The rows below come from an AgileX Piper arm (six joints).
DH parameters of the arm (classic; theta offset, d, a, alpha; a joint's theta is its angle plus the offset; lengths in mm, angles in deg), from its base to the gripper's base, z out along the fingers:
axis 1: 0 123 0 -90
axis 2: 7.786 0 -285 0
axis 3: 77.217 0 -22 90
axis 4: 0 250.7 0 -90
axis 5: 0 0 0 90
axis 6: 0 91 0 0
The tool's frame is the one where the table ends.
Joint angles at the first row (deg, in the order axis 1, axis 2, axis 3, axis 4, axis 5, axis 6):
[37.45 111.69 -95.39 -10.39 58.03 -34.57]
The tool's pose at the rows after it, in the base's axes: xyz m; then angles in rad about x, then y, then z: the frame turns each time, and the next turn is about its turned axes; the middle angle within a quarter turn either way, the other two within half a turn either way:
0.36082 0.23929 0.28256 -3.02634 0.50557 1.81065
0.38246 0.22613 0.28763 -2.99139 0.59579 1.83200
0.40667 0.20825 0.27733 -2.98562 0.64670 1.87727
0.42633 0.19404 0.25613 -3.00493 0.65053 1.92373
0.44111 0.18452 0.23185 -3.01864 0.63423 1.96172
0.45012 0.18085 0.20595 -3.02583 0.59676 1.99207
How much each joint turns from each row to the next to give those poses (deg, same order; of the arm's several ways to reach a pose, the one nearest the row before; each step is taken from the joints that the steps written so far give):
[-1.45 -0.04 -4.06 -3.77 -1.83 1.14]
[-3.04 0.77 -1.32 -0.86 -5.21 0.10]
[-3.72 2.03 -0.25 0.00 -5.07 0.14]
[-2.85 2.97 0.00 0.32 -3.22 0.05]
[-2.00 3.17 0.00 0.85 -2.43 0.00]
[-1.05 3.19 0.00 1.45 -1.36 0.00]

